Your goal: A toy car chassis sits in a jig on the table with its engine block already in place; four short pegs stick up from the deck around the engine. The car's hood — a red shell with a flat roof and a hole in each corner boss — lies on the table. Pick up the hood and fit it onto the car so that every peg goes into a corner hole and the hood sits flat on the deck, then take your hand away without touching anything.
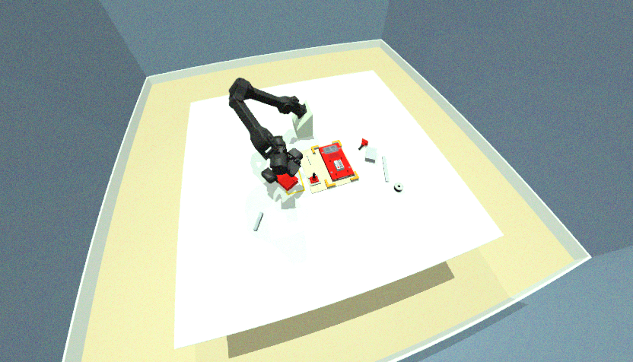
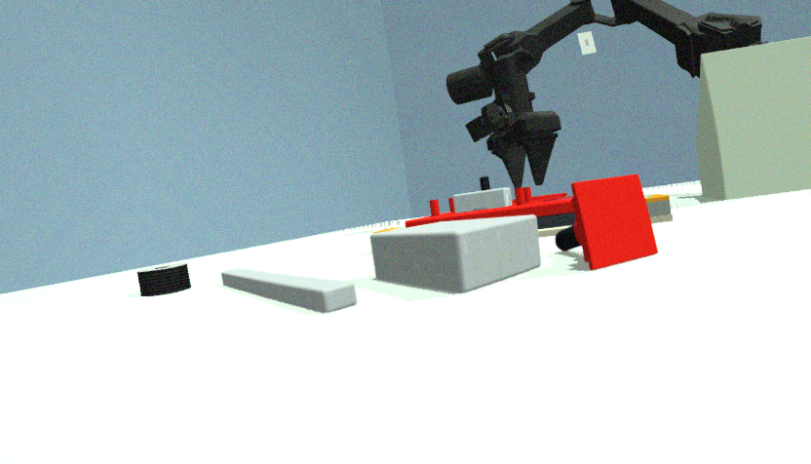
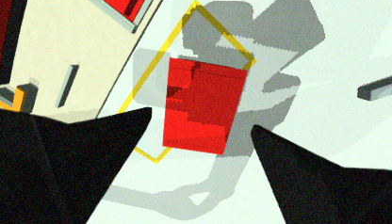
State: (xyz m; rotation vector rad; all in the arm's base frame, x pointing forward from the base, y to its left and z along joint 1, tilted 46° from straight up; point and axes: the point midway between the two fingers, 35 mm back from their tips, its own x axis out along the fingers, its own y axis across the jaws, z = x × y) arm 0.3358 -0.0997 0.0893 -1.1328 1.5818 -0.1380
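The red hood lies 3 cm below my gripper tip. Also, from my gripper tip: black wheel: 14 cm ahead, 49 cm to the left, 3 cm below; grey engine block: 2 cm behind, 26 cm to the left, 2 cm below; grey bar: 3 cm ahead, 48 cm to the left, 4 cm below.
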